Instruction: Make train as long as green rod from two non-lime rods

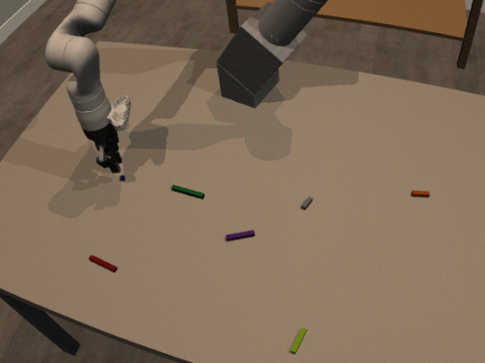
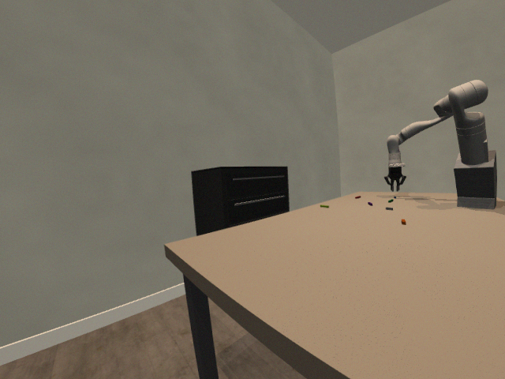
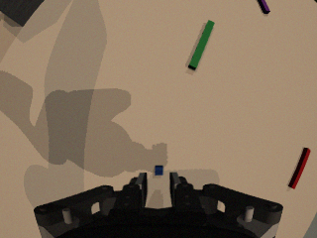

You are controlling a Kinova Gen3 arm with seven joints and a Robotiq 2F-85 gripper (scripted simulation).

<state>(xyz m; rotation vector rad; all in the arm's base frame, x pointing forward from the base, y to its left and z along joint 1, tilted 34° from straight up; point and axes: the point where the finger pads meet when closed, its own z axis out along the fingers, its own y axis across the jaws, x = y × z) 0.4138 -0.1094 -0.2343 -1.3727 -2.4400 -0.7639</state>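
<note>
Now: hand 60 mm above the blue rod. Round my hand: green rod 30 mm behind, 170 mm to the left, 60 mm below; then red rod 210 mm ahead, 110 mm to the left, 60 mm below; then purple rod 20 mm ahead, 340 mm to the left, 60 mm below.
</note>
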